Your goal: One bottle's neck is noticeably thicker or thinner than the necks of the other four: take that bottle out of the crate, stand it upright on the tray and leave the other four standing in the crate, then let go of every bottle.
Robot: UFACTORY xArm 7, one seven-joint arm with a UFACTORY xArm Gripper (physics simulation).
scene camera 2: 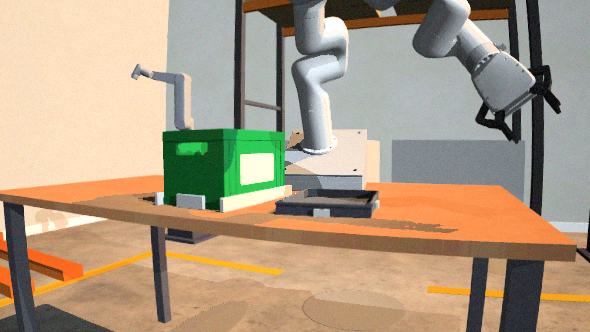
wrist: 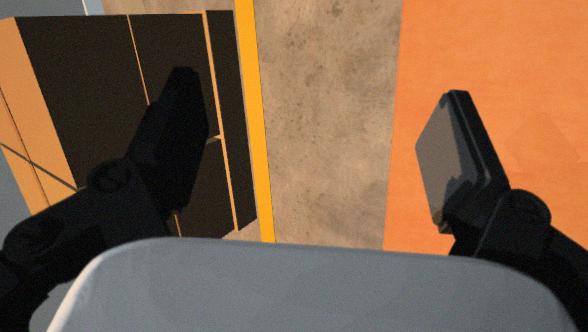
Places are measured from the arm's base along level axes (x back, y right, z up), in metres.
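Where they show: gripper, between the fingertips: (scene camera 2: 537, 126) (wrist: 317, 108); arm's base, origin of its link: (scene camera 2: 319, 144).
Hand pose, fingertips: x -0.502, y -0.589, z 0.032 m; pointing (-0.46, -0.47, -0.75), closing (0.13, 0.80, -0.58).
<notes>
Each offset is from my fingertips to the centre of the thing. "spot": to the spot under its first point. Level surfaces: height alone.
The green crate @(dx +0.093, dy +0.689, dz -0.086 m) (scene camera 2: 194, 172) stands on the left half of the table in the scene view. Its walls hide what is inside, and the bottles do not show in either view. The dark, low-walled tray @(spot: dx -0.024, dy +0.389, dz -0.158 m) (scene camera 2: 325, 208) lies on the table just right of the crate. No bottle shows above its rim. My gripper (scene camera 2: 535, 125) (wrist: 317, 108) is open, with its fingers wide apart and nothing between them. It is high at the right in the scene view, well away from the crate and the tray. The crate and the tray do not show in the wrist view.
The wooden table @(dz -0.174 m) (scene camera 2: 500, 220) (wrist: 500, 60) carries the crate and tray. White blocks @(spot: dx -0.055, dy +0.690, dz -0.158 m) (scene camera 2: 191, 201) border the crate's base. A dark rack post (scene camera 2: 536, 165) stands behind at the right. My arm's base (scene camera 2: 345, 155) is behind the tray. A smaller grey arm (scene camera 2: 183, 100) shows behind the crate.
</notes>
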